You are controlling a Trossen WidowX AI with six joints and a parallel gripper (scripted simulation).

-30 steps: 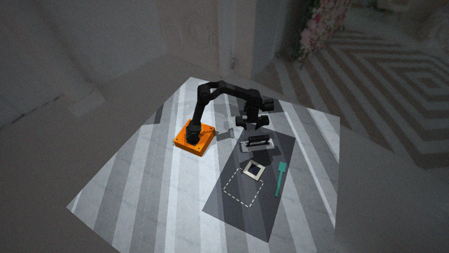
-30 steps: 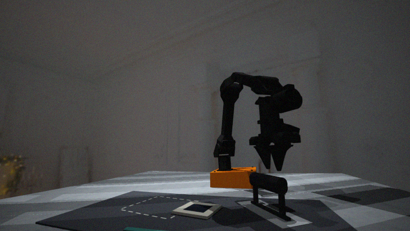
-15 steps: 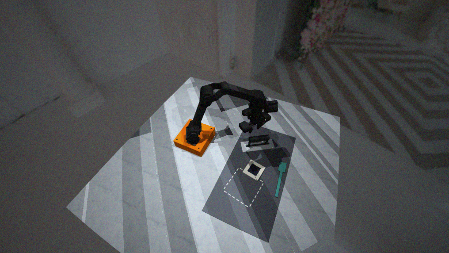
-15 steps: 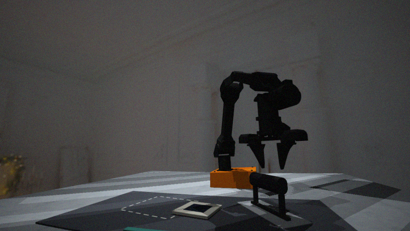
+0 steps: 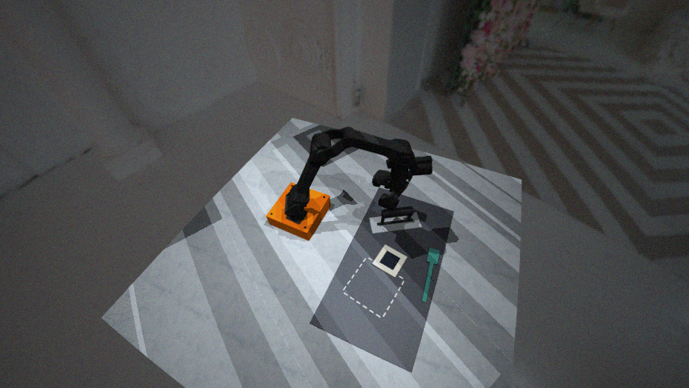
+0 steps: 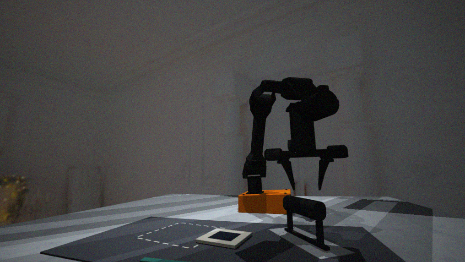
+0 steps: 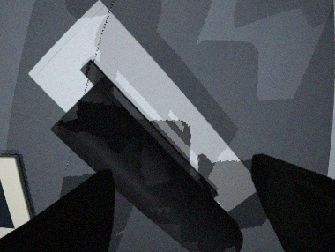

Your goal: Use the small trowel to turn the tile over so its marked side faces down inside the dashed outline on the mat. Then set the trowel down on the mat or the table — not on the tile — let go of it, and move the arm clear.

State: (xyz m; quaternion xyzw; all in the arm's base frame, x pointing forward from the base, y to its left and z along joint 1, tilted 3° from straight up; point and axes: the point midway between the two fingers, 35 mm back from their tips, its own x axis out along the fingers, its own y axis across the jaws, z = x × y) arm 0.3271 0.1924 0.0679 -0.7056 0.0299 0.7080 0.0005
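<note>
My gripper tip is now 10 mm short of the small trowel, 20 mm to the left of it and 70 mm above it. From my gripper tip the other things lie so: dark mat: 70 mm ahead, 180 mm to the right, 120 mm below; then teal trowel: 210 mm ahead, 150 mm to the right, 100 mm below; then tile: 70 mm ahead, 180 mm to the right, 100 mm below.
</note>
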